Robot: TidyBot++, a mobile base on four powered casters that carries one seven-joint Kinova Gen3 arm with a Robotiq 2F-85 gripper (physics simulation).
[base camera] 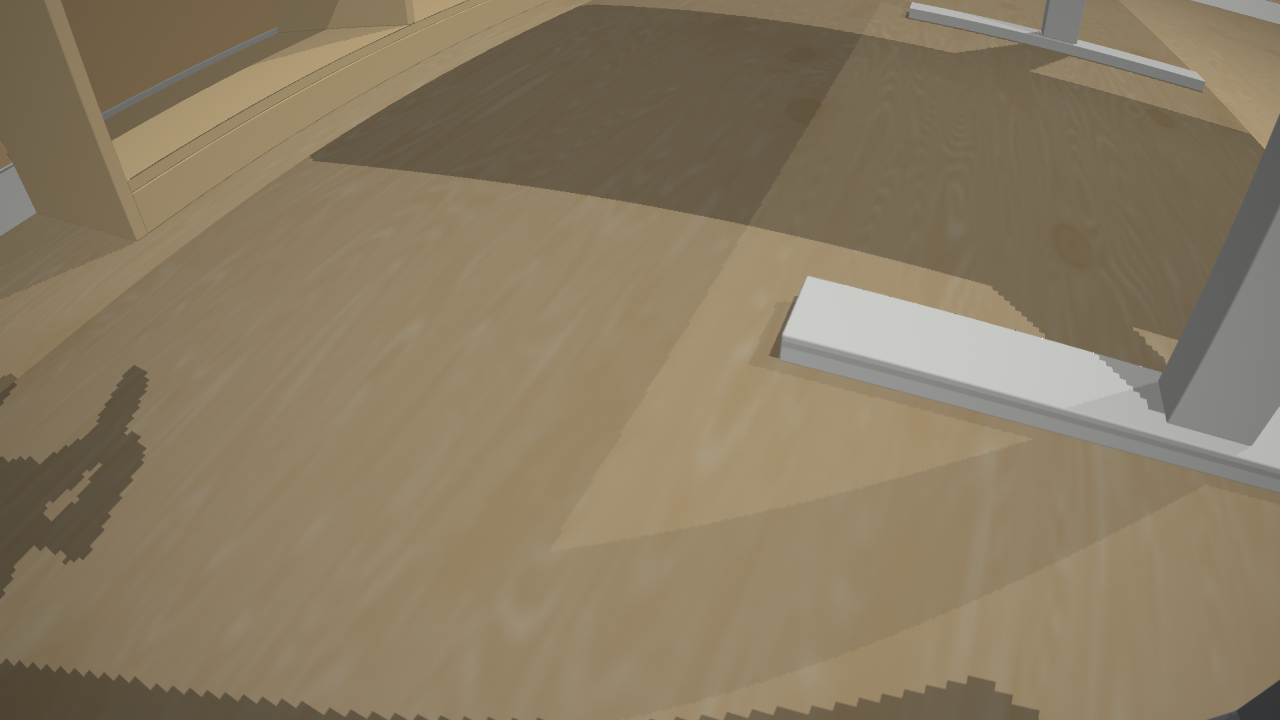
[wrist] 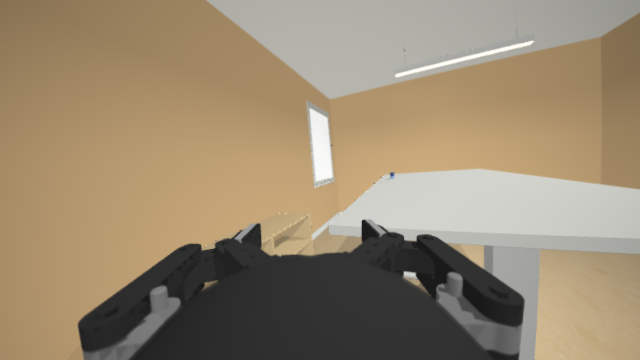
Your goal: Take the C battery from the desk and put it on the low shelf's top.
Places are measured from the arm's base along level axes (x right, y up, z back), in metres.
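Where they show: gripper, fingertip midpoint: [wrist: 311, 232].
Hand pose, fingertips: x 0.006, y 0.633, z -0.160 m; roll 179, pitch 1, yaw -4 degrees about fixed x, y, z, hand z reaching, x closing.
Note:
After its pixels a point has its place.
The white desk [wrist: 475, 205] @[x 0.415, y 0.553, z -0.457 m] is at the right in the wrist view. A tiny dark blue thing [wrist: 392, 175] @[x 0.556, y 0.578, z -1.312 m] stands near its far left corner; it is too small to tell for certain whether it is the C battery. The low wooden shelf [wrist: 287, 219] @[x -0.308, y 0.213, z -1.719 m] [base camera: 62, 134] @[x -0.714, y -0.248, z -0.822 m] shows beyond the fingers in the wrist view, left of the desk, and at the upper left in the base camera view. My gripper [wrist: 311, 232] @[x 0.006, y 0.634, z -0.160 m] is open, with nothing between the fingers, and is well short of the blue thing.
A white desk foot [base camera: 904, 331] and grey desk leg [base camera: 1226, 295] @[x 0.392, y -0.262, z -0.391 m] are at the right in the base camera view. A second desk foot [base camera: 984, 31] @[x 0.792, y -0.390, z -1.550 m] is farther back. A wall [wrist: 150, 125] @[x -0.911, y 1.010, z -1.057 m] is on the left in the wrist view, with a window [wrist: 321, 145] @[x 0.133, y 1.053, z -3.243 m] farther along.

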